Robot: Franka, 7 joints.
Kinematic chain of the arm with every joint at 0, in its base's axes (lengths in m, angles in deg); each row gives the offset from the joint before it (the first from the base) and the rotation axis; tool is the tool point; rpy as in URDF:
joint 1: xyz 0 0 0.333 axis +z
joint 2: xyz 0 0 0 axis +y
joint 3: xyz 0 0 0.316 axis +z
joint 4: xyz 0.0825 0 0 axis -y
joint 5: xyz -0.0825 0 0.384 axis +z
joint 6: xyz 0 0 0 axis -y
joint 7: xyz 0.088 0 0 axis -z
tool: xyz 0 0 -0.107 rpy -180 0 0
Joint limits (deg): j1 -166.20..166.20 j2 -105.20..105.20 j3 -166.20..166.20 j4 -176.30..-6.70 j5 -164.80..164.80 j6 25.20..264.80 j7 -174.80..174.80
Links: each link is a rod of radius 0.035 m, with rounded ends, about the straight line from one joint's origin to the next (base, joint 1, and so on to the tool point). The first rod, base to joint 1, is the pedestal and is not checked.
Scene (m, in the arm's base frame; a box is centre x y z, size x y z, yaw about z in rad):
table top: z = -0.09
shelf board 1: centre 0.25 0.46 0 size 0.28 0.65 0.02 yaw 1.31
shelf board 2: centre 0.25 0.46 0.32 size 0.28 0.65 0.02 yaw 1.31
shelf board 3: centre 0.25 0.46 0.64 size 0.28 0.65 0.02 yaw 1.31
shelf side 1: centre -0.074 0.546 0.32 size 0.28 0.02 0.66 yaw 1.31
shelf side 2: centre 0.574 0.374 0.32 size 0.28 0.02 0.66 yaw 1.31
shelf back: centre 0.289 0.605 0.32 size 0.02 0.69 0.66 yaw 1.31
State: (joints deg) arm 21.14 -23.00 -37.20 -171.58 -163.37 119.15 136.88
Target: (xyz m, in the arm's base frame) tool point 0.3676 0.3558 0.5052
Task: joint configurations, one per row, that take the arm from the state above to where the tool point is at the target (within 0.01 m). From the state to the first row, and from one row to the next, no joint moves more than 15 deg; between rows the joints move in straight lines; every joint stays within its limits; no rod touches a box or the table.
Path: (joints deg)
1: 31.28 -19.87 -26.63 -159.67 -163.85 117.82 136.88
2: 41.43 -16.74 -16.05 -147.77 -164.32 116.48 136.88
3: 51.57 -13.61 -5.48 -135.86 -164.80 115.15 136.88

